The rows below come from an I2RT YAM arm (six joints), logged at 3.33 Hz.
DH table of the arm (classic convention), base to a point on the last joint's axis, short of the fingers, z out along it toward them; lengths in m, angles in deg. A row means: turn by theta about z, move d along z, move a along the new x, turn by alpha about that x. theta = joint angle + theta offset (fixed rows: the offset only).
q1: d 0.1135  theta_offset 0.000  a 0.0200  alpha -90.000
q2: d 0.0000  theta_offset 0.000  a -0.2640  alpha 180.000
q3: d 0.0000  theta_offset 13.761  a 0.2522  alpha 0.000
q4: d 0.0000  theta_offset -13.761  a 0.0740  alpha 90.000
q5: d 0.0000  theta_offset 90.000  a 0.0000  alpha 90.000
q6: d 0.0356  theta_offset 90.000  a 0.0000  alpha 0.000
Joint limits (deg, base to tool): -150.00..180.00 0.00..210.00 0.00..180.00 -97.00..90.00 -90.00..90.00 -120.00..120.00
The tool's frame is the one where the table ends.
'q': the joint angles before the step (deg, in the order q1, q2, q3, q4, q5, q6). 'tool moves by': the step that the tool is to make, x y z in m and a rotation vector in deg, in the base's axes. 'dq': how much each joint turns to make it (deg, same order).
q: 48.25 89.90 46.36 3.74 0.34 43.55
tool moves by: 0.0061 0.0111 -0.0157 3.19 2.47 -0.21
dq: 0.26 4.65 0.35 5.08 -2.16 3.36
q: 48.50 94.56 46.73 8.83 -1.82 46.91
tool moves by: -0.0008 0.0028 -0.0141 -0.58 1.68 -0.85
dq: 0.47 2.42 -0.58 1.50 0.45 1.52
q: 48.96 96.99 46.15 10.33 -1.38 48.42
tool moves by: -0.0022 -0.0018 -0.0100 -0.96 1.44 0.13
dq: 0.04 1.05 -0.97 0.36 -0.37 0.29
